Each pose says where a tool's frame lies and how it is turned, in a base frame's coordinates. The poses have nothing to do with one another.
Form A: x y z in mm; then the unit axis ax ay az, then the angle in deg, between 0 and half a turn.
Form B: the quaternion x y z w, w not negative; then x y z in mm. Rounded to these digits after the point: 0 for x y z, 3 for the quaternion.
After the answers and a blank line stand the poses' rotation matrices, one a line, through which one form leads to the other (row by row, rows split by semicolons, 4 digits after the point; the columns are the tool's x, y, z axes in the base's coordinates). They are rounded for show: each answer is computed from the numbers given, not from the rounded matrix.
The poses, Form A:
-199, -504, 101, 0.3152, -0.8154, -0.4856, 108.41
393, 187, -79, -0.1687, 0.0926, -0.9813, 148.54
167, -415, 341, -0.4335, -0.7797, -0.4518, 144.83
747, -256, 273, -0.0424, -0.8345, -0.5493, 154.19
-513, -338, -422, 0.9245, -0.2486, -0.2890, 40.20
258, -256, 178, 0.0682, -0.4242, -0.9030, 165.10
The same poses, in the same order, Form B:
0.256, -0.661, -0.394, 0.585, -199, -504, 101
-0.162, 0.089, -0.945, 0.271, 393, 187, -79
-0.413, -0.743, -0.431, 0.302, 167, -415, 341
-0.041, -0.813, -0.535, 0.223, 747, -256, 273
0.318, -0.085, -0.099, 0.939, -513, -338, -422
0.068, -0.421, -0.895, 0.130, 258, -256, 178

-0.1851 0.1226 -0.9750; -0.7989 0.5590 0.2219; 0.5723 0.8201 -0.0055
-0.8003 0.4832 0.3551; -0.5411 -0.8371 -0.0803; 0.2584 -0.2564 0.9314
-0.4759 0.8746 -0.0932; 0.3541 0.2875 0.8899; 0.8051 0.3905 -0.4465
-0.8968 0.3064 -0.3191; -0.1719 0.4232 0.8896; 0.4076 0.8527 -0.3268
0.9657 0.1322 -0.2236; -0.2408 0.7784 -0.5797; 0.0974 0.6137 0.7835
-0.9572 0.1753 -0.2302; -0.2891 -0.6125 0.7357; -0.0120 0.7708 0.6370

